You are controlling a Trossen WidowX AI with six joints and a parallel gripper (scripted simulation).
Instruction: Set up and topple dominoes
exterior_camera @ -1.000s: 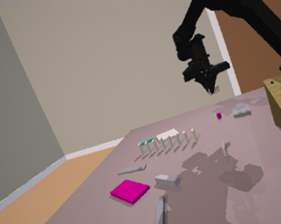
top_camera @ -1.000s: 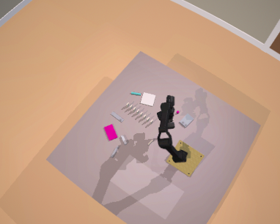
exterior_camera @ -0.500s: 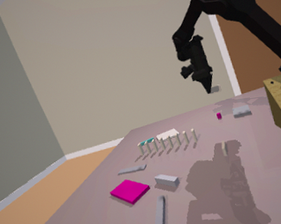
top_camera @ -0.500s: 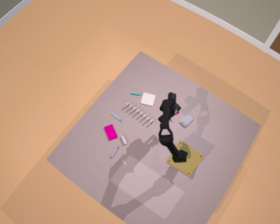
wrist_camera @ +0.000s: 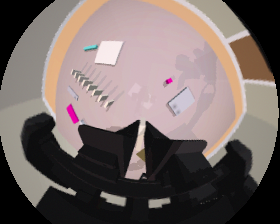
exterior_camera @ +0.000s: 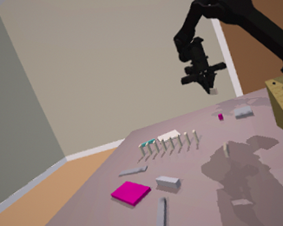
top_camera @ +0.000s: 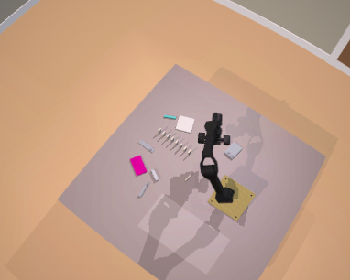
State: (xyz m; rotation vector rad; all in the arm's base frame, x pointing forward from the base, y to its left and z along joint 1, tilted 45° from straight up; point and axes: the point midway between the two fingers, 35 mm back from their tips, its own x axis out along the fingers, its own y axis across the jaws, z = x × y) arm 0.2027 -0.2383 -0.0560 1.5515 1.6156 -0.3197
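Right now the small magenta cube is 3 cm behind my gripper tip, 13 cm to the right of it and 15 cm below it. The rest, counted from my gripper tip: teal stick 35 cm ahead, 12 cm to the right, 15 cm below; white square 24 cm ahead, 12 cm to the right, 16 cm below; magenta plate 37 cm ahead, 28 cm to the left, 16 cm below.
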